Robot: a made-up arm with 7 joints. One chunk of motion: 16 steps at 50 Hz.
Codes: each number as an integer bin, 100 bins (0 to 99) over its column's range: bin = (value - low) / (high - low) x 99, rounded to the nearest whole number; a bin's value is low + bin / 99 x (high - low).
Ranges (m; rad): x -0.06..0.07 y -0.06..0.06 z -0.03..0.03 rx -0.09..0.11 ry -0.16..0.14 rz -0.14..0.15
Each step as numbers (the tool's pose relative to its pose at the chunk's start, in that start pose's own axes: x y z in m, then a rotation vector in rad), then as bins.
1 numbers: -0.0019 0.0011 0.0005 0.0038 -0.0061 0.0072
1 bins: 44 50 50 46 51 50
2 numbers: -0.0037 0.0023 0.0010 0.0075 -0.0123 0.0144
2 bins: 43 51 51 48 49 53
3 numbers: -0.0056 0.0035 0.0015 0.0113 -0.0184 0.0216
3 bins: 41 52 52 50 47 55
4 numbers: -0.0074 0.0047 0.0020 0.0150 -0.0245 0.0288
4 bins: 40 53 53 52 45 58
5 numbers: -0.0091 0.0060 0.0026 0.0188 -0.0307 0.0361
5 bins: 39 54 54 54 43 60
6 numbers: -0.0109 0.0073 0.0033 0.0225 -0.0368 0.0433
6 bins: 37 56 55 56 41 63
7 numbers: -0.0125 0.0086 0.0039 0.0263 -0.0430 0.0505
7 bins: 36 57 56 58 39 65
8 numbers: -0.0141 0.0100 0.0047 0.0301 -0.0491 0.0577
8 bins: 35 58 57 59 37 67
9 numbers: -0.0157 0.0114 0.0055 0.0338 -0.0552 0.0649
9 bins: 34 59 59 61 35 70
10 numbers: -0.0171 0.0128 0.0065 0.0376 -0.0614 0.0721
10 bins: 33 60 60 63 33 72
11 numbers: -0.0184 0.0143 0.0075 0.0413 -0.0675 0.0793
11 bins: 32 61 62 65 31 75
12 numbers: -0.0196 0.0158 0.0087 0.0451 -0.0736 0.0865
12 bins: 31 63 64 67 29 77
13 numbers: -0.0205 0.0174 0.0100 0.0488 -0.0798 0.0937
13 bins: 30 64 66 69 26 80
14 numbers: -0.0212 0.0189 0.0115 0.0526 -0.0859 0.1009
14 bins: 30 65 68 71 24 82
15 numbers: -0.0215 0.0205 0.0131 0.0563 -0.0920 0.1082
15 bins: 29 66 71 72 22 85
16 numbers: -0.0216 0.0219 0.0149 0.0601 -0.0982 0.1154
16 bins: 29 68 74 74 20 87
